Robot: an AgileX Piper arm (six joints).
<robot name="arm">
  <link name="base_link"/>
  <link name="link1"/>
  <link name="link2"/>
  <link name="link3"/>
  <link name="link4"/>
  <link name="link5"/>
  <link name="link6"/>
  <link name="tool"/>
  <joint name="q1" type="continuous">
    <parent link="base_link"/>
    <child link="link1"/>
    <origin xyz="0 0 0.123"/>
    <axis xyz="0 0 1"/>
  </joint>
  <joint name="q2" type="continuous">
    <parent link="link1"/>
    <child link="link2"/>
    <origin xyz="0 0 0"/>
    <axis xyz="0 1 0"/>
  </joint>
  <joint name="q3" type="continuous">
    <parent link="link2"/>
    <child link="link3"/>
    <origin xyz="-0.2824 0 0.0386"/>
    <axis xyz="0 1 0"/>
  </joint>
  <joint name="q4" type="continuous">
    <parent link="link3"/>
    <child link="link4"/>
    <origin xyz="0.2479 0 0.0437"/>
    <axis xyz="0.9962 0 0.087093"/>
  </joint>
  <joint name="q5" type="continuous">
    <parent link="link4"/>
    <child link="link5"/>
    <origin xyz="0 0 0"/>
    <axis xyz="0 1 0"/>
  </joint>
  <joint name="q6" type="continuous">
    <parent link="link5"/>
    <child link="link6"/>
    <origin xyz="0.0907 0 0.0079"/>
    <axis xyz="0.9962 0 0.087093"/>
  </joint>
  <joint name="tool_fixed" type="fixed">
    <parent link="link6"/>
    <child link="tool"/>
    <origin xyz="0 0 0" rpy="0 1.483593 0"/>
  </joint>
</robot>
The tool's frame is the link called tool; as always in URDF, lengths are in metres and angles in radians. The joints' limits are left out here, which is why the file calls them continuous.
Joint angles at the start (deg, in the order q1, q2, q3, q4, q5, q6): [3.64, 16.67, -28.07, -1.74, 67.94, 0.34]
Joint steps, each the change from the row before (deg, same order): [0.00, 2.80, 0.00, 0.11, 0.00, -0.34]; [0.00, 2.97, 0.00, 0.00, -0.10, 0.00]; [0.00, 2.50, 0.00, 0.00, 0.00, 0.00]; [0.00, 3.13, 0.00, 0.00, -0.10, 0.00]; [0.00, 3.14, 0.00, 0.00, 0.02, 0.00]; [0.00, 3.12, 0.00, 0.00, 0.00, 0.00]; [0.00, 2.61, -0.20, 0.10, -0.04, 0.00]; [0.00, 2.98, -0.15, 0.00, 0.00, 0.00]
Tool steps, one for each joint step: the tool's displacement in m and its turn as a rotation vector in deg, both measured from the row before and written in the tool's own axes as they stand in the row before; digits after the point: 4 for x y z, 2 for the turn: [-0.0042, 0.0003, 0.0055, -0.12, 2.80, -0.37]; [-0.0046, 0.0001, 0.0059, -0.03, 2.87, -0.08]; [-0.0038, 0.0001, 0.0049, -0.03, 2.50, -0.07]; [-0.0048, 0.0001, 0.0062, -0.03, 3.03, -0.08]; [-0.0046, 0.0001, 0.0062, -0.03, 3.16, -0.08]; [-0.0047, 0.0001, 0.0062, -0.03, 3.12, -0.08]; [-0.0046, 0.0002, 0.0044, -0.12, 2.37, -0.02]; [-0.0049, 0.0001, 0.0054, -0.03, 2.83, -0.07]
